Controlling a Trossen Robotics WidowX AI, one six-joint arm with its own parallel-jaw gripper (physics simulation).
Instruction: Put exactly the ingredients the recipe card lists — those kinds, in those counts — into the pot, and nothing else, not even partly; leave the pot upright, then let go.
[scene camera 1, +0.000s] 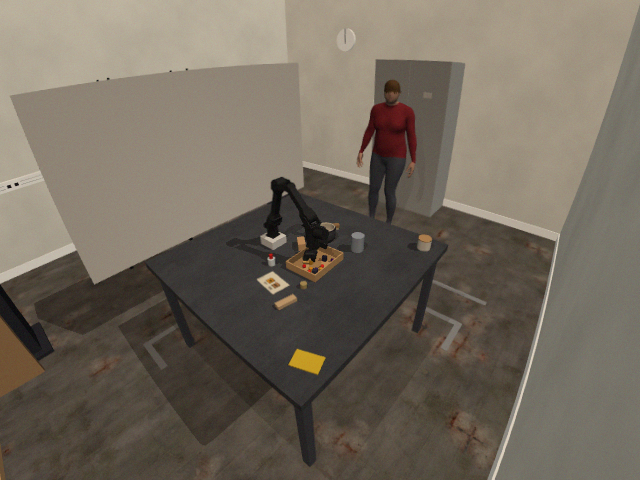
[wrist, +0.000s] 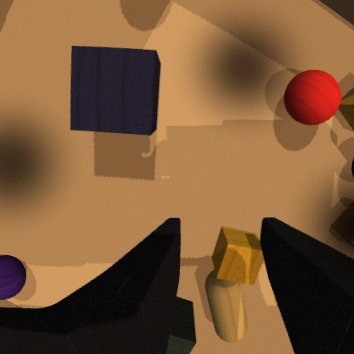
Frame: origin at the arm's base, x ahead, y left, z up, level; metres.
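Seen in the pictures: gripper, between the fingertips: (scene camera 1: 314, 260) (wrist: 220, 228); arm's base, origin of its link: (scene camera 1: 272, 234).
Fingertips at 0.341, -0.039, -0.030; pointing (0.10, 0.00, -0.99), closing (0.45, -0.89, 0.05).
Pixels of each thing's top centre, then the offset from my fingertips to it, as dx, dy, dz. "spot": a spot on its surface instead.
- wooden tray, centre of its top: (wrist: 216, 251) (scene camera 1: 315, 256) +0.000, +0.005, +0.021
- small yellow-orange cube, centre of its top: (wrist: 241, 264) -0.011, -0.016, -0.002
- tan rounded peg, centre of its top: (wrist: 229, 317) -0.037, -0.025, -0.002
- dark navy cube, centre of its top: (wrist: 110, 90) +0.028, +0.053, +0.007
- red ball, centre of its top: (wrist: 325, 96) +0.057, -0.009, +0.002
- purple ball, a spot on its surface: (wrist: 9, 277) spot: -0.060, +0.067, -0.003
- recipe card, centre of its top: (scene camera 1: 272, 282) -0.084, -0.247, -0.023
- grey cylinder, centre of its top: (scene camera 1: 357, 235) +0.120, +0.255, +0.072
- jar with an orange lid, centre of its top: (scene camera 1: 425, 237) +0.443, +0.491, +0.044
- white-and-red bottle, centre of its top: (scene camera 1: 270, 254) -0.195, -0.133, +0.040
- small round piece, centre of its top: (scene camera 1: 303, 283) +0.068, -0.184, +0.000
- wooden block, centre of its top: (scene camera 1: 285, 300) +0.075, -0.325, -0.004
- yellow sheet, centre of its top: (scene camera 1: 307, 361) +0.351, -0.525, -0.018
My gripper (scene camera 1: 310, 259) (wrist: 220, 228) is open, low over the wooden tray (scene camera 1: 301, 273). In the wrist view a small yellow-orange cube (wrist: 237, 256) lies between the fingers, close to the right one and not held. A tan rounded peg (wrist: 227, 312) lies just below it. A dark navy cube (wrist: 112, 90) is at the upper left, a red ball (wrist: 312, 97) at the upper right and a purple ball (wrist: 9, 277) at the left edge. The pot (scene camera 1: 327, 232) stands upright behind the arm, partly hidden. The recipe card (scene camera 1: 272, 282) lies in front of the tray; its pictures are too small to read.
A grey cylinder (scene camera 1: 357, 242) stands right of the tray, and a jar with an orange lid (scene camera 1: 424, 242) near the table's right corner. A white-and-red bottle (scene camera 1: 271, 260), a small round piece (scene camera 1: 303, 285), a wooden block (scene camera 1: 285, 302) and a yellow sheet (scene camera 1: 307, 361) are on the table.
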